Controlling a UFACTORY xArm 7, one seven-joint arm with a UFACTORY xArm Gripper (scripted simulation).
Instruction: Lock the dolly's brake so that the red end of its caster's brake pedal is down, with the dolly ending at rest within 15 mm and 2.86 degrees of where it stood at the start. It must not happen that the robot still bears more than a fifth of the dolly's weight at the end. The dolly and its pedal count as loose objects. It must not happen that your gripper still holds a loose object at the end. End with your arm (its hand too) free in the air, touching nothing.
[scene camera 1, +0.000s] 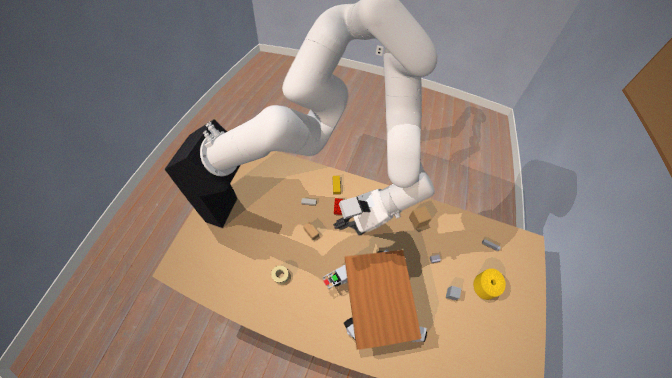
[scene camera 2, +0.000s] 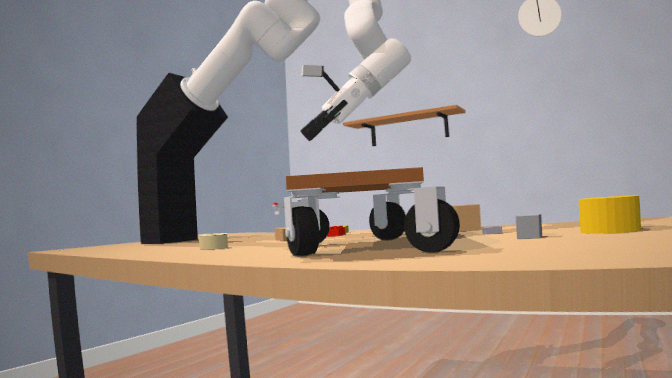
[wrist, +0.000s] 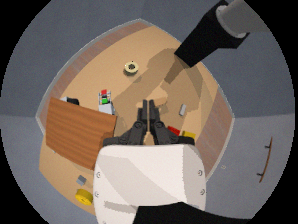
Note:
In view: my gripper (scene camera 2: 304, 136).
My gripper also shows in scene camera 1 (scene camera 1: 336, 226) and in the wrist view (wrist: 148, 106).

